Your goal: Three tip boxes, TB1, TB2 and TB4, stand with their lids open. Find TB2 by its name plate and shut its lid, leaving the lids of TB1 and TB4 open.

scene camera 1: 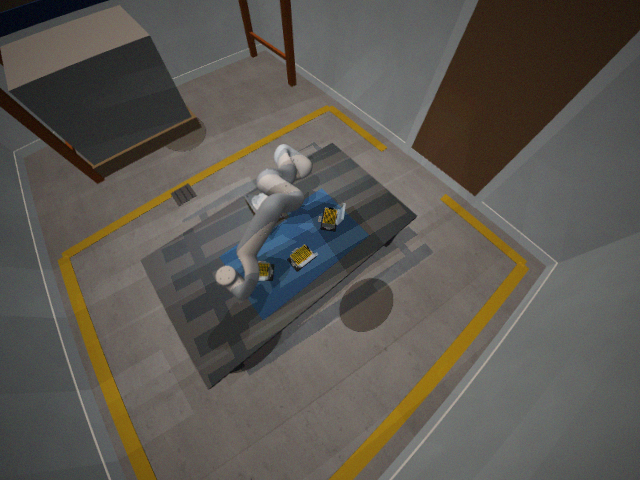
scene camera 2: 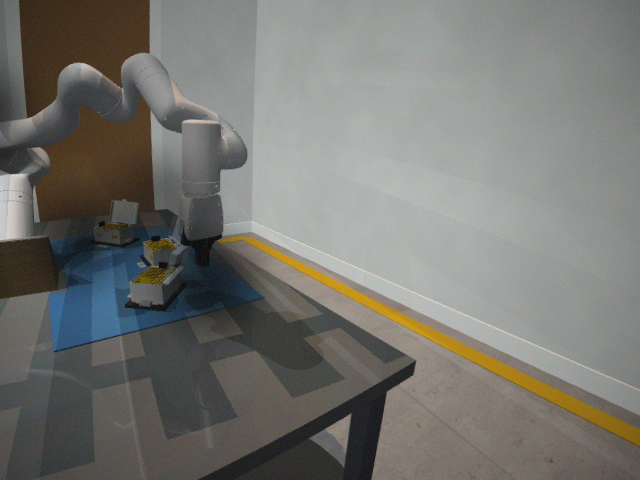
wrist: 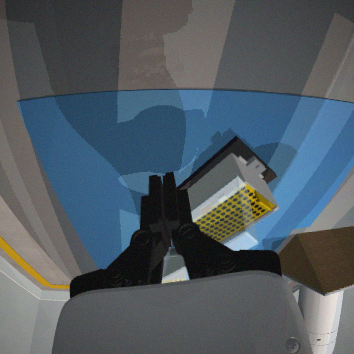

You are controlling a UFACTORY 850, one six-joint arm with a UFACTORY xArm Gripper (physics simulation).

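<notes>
Three white tip boxes with yellow racks stand on the blue mat point(scene camera 1: 268, 305) point(scene camera 2: 77, 325) point(wrist: 55, 150); their name plates are unreadable. The near box point(scene camera 1: 265, 269) point(scene camera 2: 155, 286) point(wrist: 225, 202) has a clear lid at its right side in scene camera 2; its exact tilt is unclear. The middle box point(scene camera 1: 302, 255) point(scene camera 2: 161, 251) shows a raised lid, partly behind the gripper in scene camera 2. The far box point(scene camera 1: 329, 218) point(scene camera 2: 114, 233) has its lid point(scene camera 1: 341, 213) point(scene camera 2: 124, 211) upright. My gripper point(scene camera 2: 203, 264) point(wrist: 164, 187) is shut and empty, above the mat beside the near box's lid side.
A brown block point(scene camera 2: 25, 266) point(wrist: 320, 257) stands by the arm's base. The dark table point(scene camera 1: 201, 361) point(scene camera 2: 289, 439) extends around the mat. The arm hangs over part of the mat and the near box in scene camera 1.
</notes>
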